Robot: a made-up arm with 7 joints.
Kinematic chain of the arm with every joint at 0, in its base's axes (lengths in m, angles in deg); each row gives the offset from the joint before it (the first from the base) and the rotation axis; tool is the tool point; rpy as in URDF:
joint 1: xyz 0 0 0.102 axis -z
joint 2: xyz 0 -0.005 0.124 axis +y
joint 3: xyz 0 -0.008 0.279 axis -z
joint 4: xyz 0 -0.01 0.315 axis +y
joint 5: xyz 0 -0.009 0.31 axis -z
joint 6: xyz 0 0 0.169 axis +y
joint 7: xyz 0 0 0.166 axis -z
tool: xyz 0 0 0 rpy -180 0 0
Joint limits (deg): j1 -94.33..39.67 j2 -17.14..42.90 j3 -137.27..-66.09 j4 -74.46..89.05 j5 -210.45..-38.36 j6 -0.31..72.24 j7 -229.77..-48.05
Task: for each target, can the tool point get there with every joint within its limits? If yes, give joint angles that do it. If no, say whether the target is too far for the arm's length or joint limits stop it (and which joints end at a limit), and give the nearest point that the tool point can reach.
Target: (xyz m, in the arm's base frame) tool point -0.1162 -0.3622 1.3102
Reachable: yes | joints -77.08 -9.85 -128.99 21.14 -110.58 61.53 -62.16
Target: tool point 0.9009 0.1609 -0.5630
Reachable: no: joint limits stop it (at a limit: joint 2, joint 3, joint 4, joint 5) | nearest point 0.8145 0.1455 0.3503 | short by 0.918 m
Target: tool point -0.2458 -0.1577 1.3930
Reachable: yes | joints 1.36 -9.26 -101.18 -11.95 -96.51 36.59 -72.80
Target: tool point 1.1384 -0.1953 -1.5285
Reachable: no: too far | nearest point 0.8256 -0.1416 0.3517 | short by 1.907 m
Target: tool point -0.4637 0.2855 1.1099
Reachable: yes | joints -84.24 11.43 -72.50 52.78 -68.13 48.47 -203.19
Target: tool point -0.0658 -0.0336 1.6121
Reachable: no: too far | nearest point -0.0588 -0.0300 1.4636 | short by 0.149 m
